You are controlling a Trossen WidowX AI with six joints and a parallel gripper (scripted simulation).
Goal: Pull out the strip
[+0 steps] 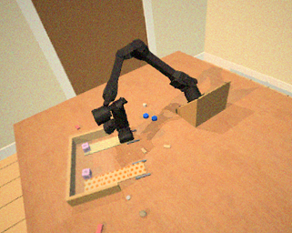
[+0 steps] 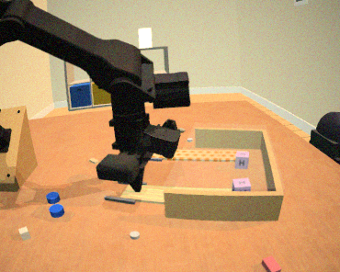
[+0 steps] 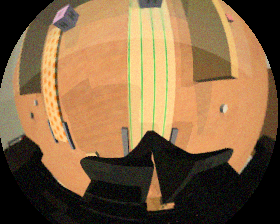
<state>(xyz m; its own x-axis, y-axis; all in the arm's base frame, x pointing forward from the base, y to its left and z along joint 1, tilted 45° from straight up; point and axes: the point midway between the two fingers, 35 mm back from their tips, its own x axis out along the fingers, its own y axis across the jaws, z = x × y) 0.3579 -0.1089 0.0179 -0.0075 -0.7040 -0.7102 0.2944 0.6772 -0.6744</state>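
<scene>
Right now my gripper tip is 9 cm short of the pale strip and 3 cm to the left of it.
</scene>
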